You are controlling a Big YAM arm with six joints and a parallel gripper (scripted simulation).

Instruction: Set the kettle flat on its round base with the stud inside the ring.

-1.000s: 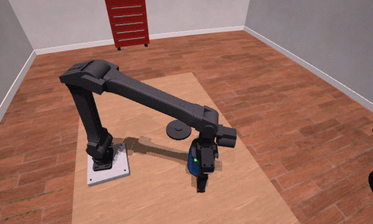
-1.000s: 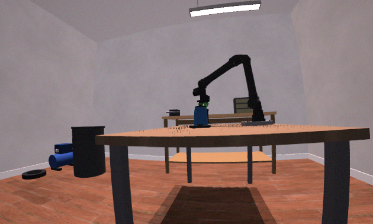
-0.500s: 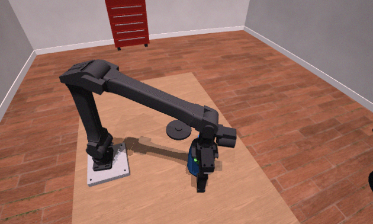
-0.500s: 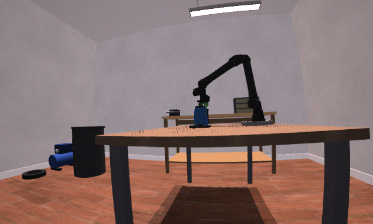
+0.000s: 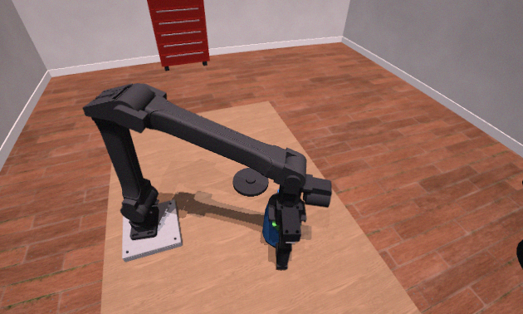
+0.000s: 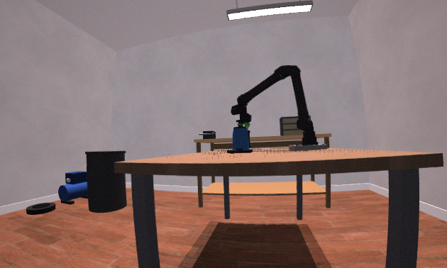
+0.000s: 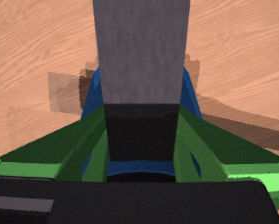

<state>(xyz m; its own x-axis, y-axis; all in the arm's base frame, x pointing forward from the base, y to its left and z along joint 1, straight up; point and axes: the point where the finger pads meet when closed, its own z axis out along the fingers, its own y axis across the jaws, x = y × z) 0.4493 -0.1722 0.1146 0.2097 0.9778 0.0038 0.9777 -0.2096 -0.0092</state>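
My hand is 10 mm short of the blue kettle, 30 mm to the right of it and 50 mm above it. Round my hand: round dark base: 40 mm behind, 320 mm to the left, 130 mm below.
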